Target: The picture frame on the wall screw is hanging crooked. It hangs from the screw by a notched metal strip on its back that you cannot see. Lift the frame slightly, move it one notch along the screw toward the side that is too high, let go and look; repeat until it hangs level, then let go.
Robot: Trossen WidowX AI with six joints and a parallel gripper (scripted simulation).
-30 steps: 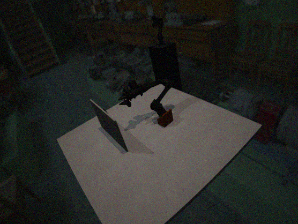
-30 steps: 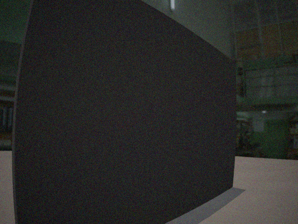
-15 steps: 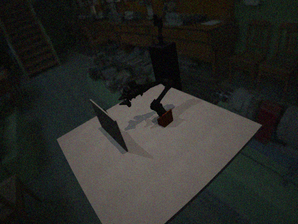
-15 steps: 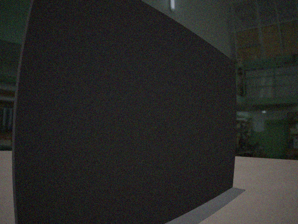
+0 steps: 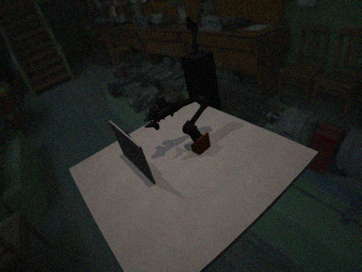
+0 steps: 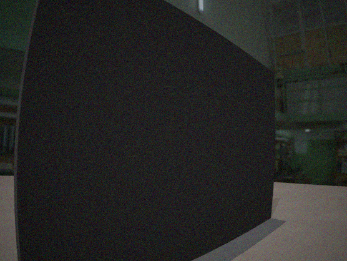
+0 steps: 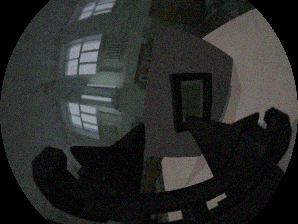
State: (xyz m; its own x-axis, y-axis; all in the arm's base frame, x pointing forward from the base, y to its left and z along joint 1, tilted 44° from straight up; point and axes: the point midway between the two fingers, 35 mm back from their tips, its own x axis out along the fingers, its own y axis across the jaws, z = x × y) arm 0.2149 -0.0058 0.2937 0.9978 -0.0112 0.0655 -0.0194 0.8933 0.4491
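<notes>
The picture frame is 140 mm ahead of my gripper tip, 110 mm below it and 20 mm to the right of it. From my gripper tip the other things lie so: wall panel (150 mm ahead, 130 mm below).
</notes>
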